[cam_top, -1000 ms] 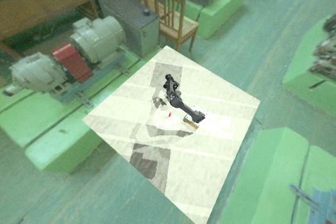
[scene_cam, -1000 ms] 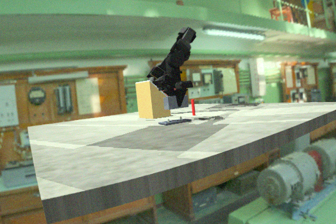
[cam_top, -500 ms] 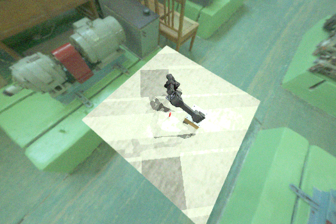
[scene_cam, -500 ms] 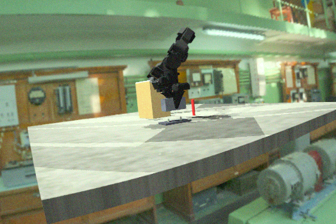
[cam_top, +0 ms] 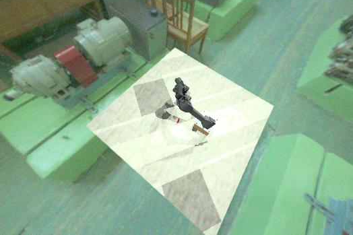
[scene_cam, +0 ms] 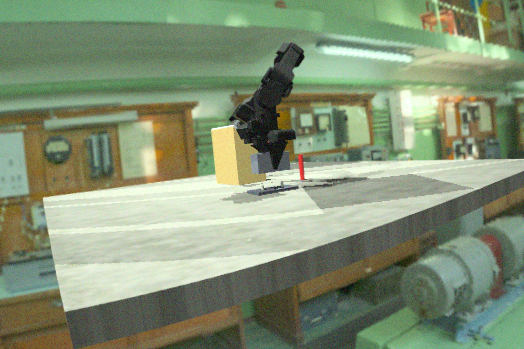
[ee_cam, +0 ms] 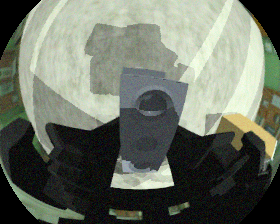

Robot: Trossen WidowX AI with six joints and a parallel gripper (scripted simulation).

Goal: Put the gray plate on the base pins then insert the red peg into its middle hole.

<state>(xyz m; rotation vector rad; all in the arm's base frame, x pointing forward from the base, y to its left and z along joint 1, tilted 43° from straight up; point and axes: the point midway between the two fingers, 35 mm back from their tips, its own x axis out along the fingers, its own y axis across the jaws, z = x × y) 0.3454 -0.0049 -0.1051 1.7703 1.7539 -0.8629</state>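
Now: the dark base 5 cm below my gripper tip. From my gripper tip the other things lie so: red peg (19 cm to the left, 11 cm behind, 2 cm below); gray plate (3 cm above).
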